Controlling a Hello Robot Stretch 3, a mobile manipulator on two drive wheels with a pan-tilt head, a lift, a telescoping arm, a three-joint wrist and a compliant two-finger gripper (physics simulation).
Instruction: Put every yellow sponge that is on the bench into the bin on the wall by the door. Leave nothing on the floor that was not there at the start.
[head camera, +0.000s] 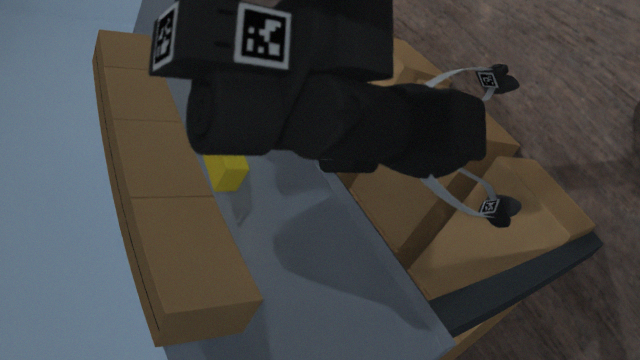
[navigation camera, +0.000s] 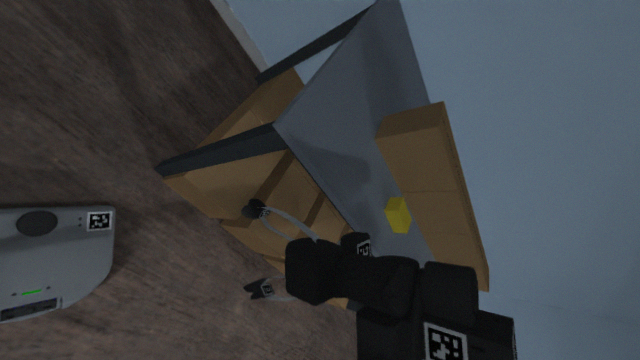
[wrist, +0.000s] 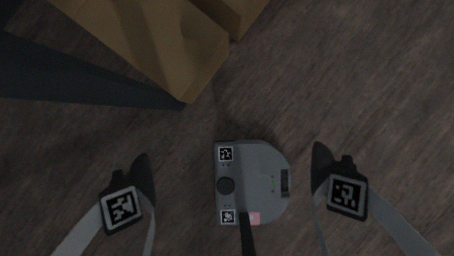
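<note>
I can see my gripper, which appears in the navigation camera view and also in the wrist view. A grey bench is there in the pictures too.
</note>
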